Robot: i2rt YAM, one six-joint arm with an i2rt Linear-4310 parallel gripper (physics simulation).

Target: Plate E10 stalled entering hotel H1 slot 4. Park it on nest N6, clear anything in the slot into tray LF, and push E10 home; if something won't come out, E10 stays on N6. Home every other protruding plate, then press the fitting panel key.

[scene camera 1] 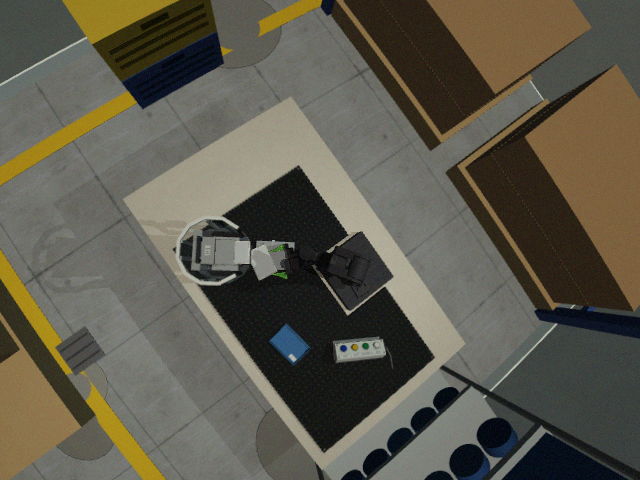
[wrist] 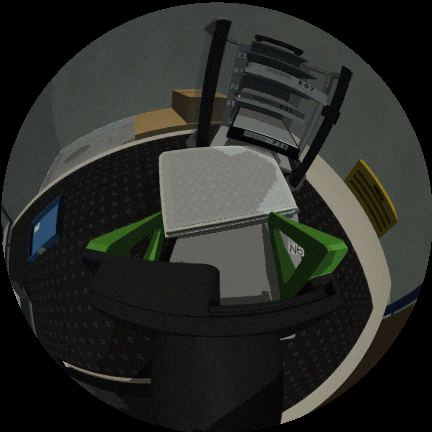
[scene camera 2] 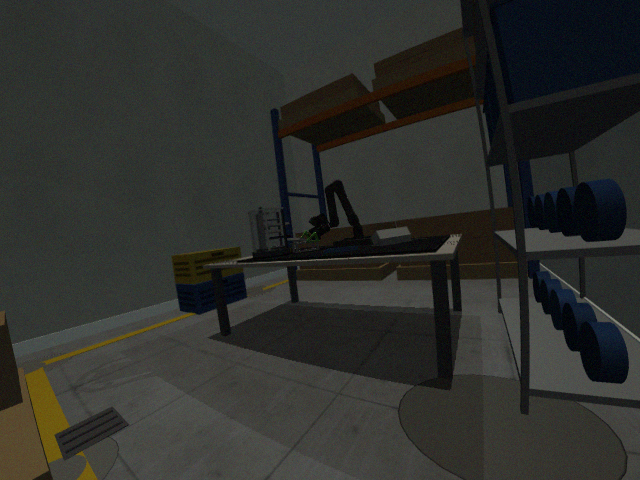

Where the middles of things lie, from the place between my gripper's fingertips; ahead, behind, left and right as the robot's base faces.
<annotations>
My hand is 16 cm short of the plate rack (scene camera 1: 205,249), 13 cm to the left of it and 9 cm below it. From my hand the other things lie so: blue box (wrist: 31,256) 10 cm ahead, 35 cm to the left, 6 cm below; blue pad (scene camera 1: 285,340) 10 cm ahead, 35 cm to the left, 7 cm below.
</annotations>
